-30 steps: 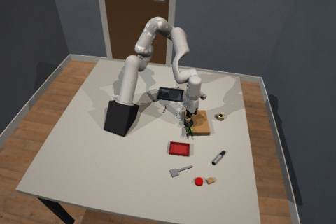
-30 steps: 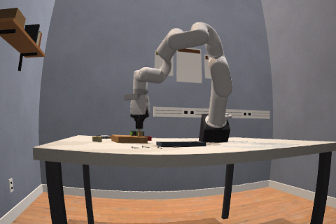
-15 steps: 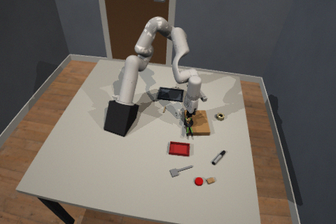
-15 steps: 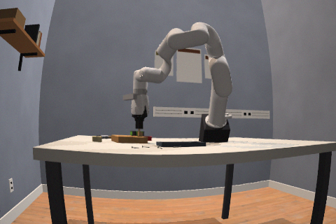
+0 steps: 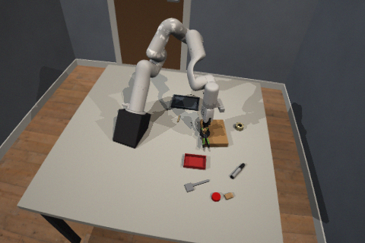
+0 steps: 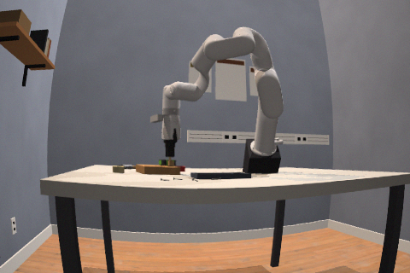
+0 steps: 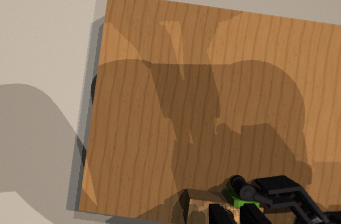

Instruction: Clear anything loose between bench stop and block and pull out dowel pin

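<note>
My gripper is now 20 mm above the dowel pin. Also, from my hand: red tray: 40 mm behind, 230 mm to the right, 80 mm below; then small wooden block: 50 mm below; then loose dowel: 170 mm behind, 100 mm to the left, 90 mm below.
</note>
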